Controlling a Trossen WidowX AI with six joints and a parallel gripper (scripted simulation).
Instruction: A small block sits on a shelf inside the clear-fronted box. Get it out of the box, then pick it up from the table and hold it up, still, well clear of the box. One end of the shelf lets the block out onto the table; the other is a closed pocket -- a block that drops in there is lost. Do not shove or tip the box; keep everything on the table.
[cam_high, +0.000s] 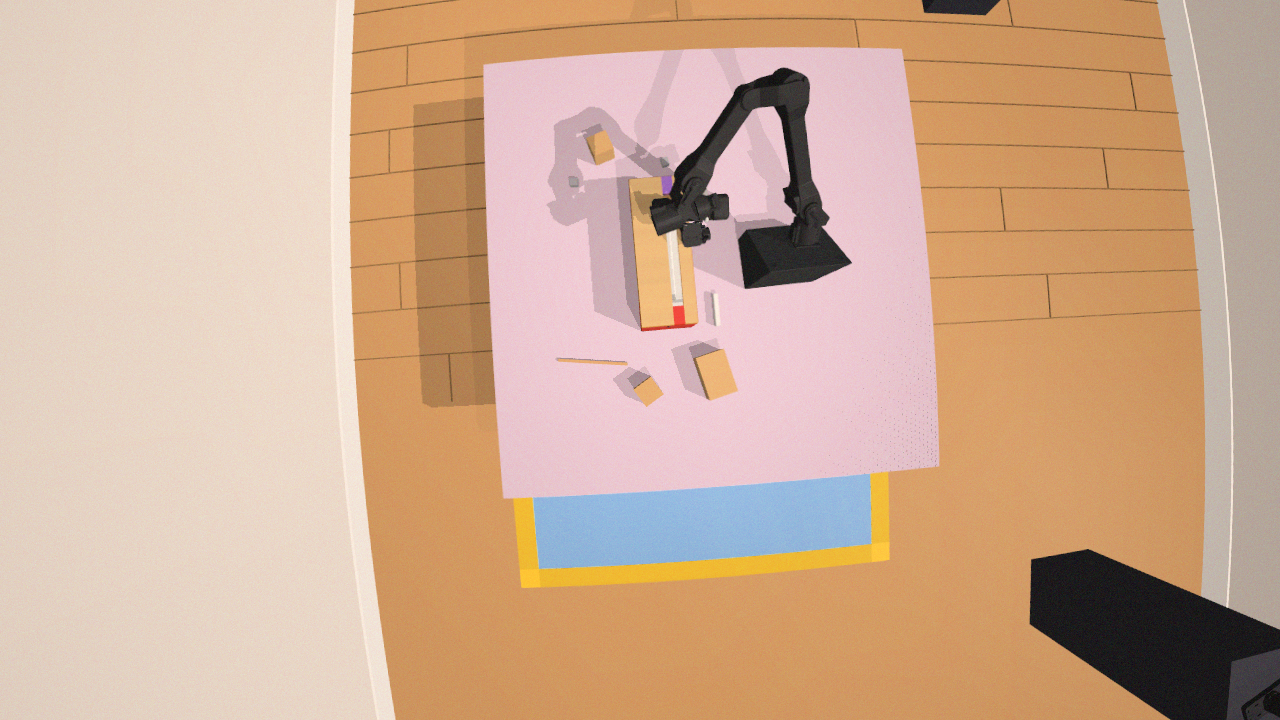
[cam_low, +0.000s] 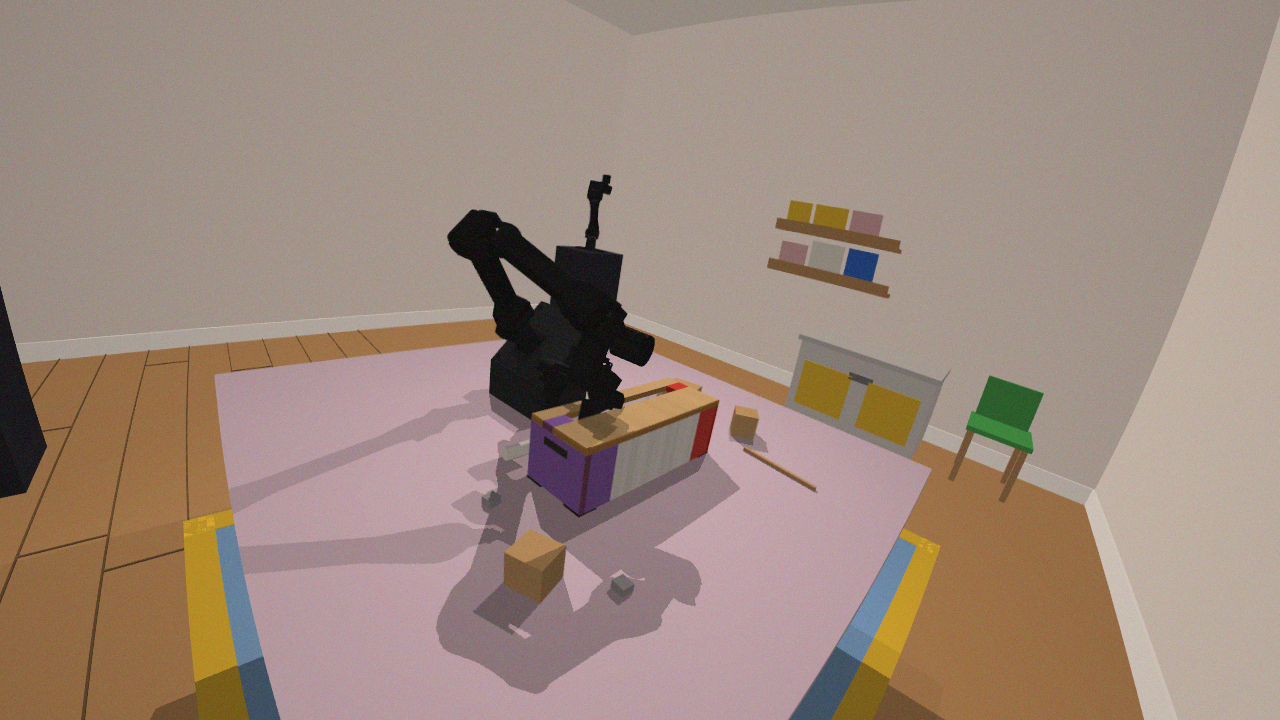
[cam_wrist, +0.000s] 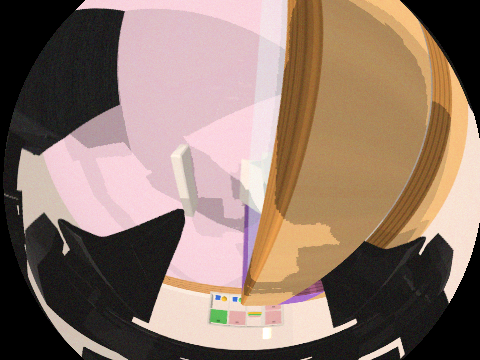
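Now: the tan block 20 mm ahead of my gripper tip, 30 mm to the right of it and 20 mm below it. From my gripper tip the other things lie so: box (30 mm ahead, 110 mm to the left, 20 mm below).
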